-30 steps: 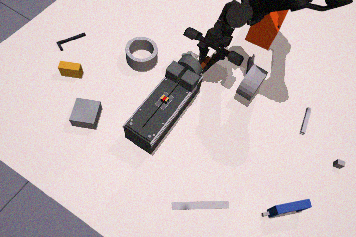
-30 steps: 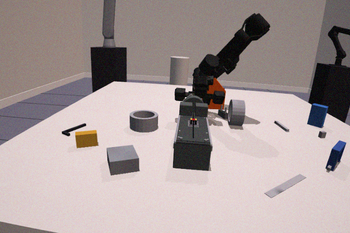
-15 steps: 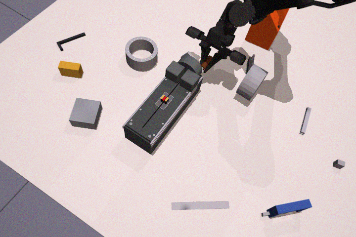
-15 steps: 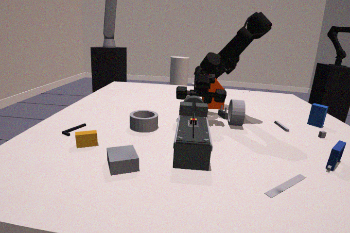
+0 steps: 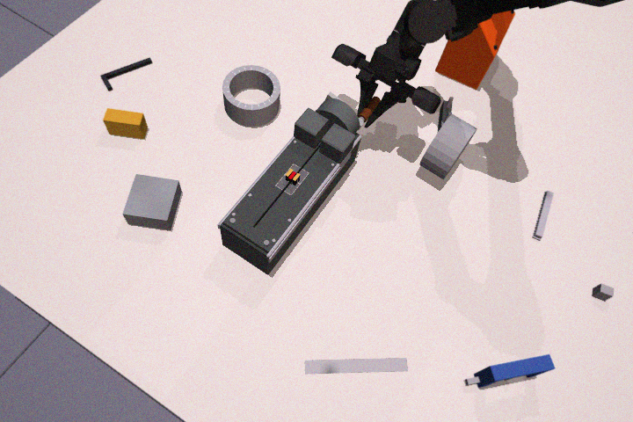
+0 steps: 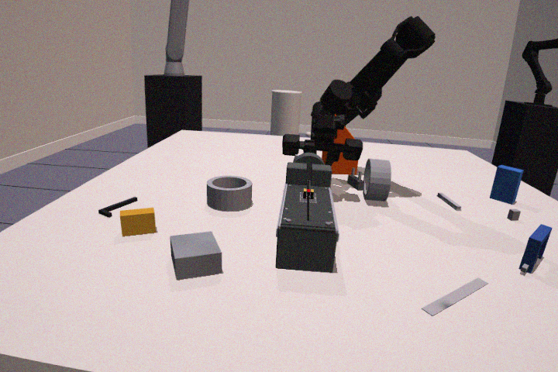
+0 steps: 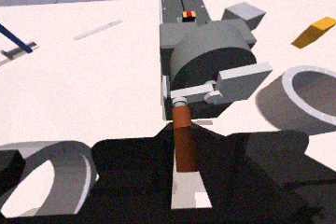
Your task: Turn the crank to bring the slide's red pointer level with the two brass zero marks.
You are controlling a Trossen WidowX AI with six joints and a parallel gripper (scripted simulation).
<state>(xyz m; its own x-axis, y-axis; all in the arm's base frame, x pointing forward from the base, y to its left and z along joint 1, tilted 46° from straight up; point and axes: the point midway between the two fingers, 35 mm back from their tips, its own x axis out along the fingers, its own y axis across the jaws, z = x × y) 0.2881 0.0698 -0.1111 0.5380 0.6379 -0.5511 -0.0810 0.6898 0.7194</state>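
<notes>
Right now the red pointer is 170 mm ahead of my gripper tip, 20 mm above it and 10 mm to the right of it. From my gripper tip the other things lie so: grey strip: 310 mm ahead, 230 mm to the left, 60 mm below; then grey cube: 320 mm ahead, 170 mm to the right, 40 mm below; then crank handle: 20 mm behind, 20 mm above.
</notes>
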